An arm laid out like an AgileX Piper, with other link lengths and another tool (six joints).
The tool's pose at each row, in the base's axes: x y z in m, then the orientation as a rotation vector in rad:
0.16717 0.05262 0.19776 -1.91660 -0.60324 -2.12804
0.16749 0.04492 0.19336 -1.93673 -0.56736 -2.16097
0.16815 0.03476 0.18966 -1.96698 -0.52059 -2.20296
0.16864 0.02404 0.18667 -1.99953 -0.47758 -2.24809
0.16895 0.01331 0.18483 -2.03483 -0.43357 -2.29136
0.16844 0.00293 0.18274 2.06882 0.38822 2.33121
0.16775 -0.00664 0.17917 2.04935 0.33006 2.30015
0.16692 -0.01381 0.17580 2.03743 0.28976 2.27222
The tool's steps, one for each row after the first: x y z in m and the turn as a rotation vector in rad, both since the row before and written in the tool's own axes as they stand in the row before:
-0.00524 0.00632 -0.00337 -0.04173 0.00148 -0.00414
-0.00490 0.00891 -0.00373 -0.05569 -0.00113 -0.00729
-0.00431 0.00965 -0.00351 -0.05701 -0.00212 -0.01321
-0.00330 0.00993 -0.00302 -0.05737 -0.00452 -0.01391
-0.00353 0.00948 -0.00317 -0.05609 -0.00520 -0.01310
-0.00496 0.00851 -0.00279 -0.05344 -0.00916 -0.00845
-0.00443 0.00628 -0.00209 -0.03904 -0.01027 -0.00776

